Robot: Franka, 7 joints.
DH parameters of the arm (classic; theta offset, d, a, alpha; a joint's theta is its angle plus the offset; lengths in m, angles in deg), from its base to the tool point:
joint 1: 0 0.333 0 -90
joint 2: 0 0 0 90
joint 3: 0 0.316 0.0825 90
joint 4: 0 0 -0.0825 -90
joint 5: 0 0.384 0 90
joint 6: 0 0 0.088 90
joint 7: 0 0.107 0 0
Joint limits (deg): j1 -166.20..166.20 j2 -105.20..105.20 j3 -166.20..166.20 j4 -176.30..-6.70 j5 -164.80..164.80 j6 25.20..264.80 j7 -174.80..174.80
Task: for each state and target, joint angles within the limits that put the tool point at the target. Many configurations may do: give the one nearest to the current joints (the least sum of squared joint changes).
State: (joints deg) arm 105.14 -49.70 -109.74 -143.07 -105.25 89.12 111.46
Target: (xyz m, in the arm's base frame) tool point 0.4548 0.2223 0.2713
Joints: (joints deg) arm 128.30 -51.84 -92.72 -136.07 -108.64 96.50 111.46
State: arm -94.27 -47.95 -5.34 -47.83 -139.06 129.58 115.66
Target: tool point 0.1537 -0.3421 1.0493
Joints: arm -82.69 -12.17 13.14 -64.37 -139.25 135.48 115.66
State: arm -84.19 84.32 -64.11 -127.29 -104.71 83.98 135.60
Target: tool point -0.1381 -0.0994 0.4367
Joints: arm -47.34 105.20 -77.17 -176.30 -70.93 43.16 135.60
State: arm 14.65 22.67 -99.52 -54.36 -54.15 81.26 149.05
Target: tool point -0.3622 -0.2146 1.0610
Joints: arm -4.37 -13.76 -114.51 -29.86 -62.72 118.16 149.05
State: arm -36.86 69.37 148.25 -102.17 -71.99 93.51 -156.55
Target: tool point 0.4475 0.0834 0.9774
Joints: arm -32.54 61.17 149.71 -63.94 -79.79 112.28 -156.55
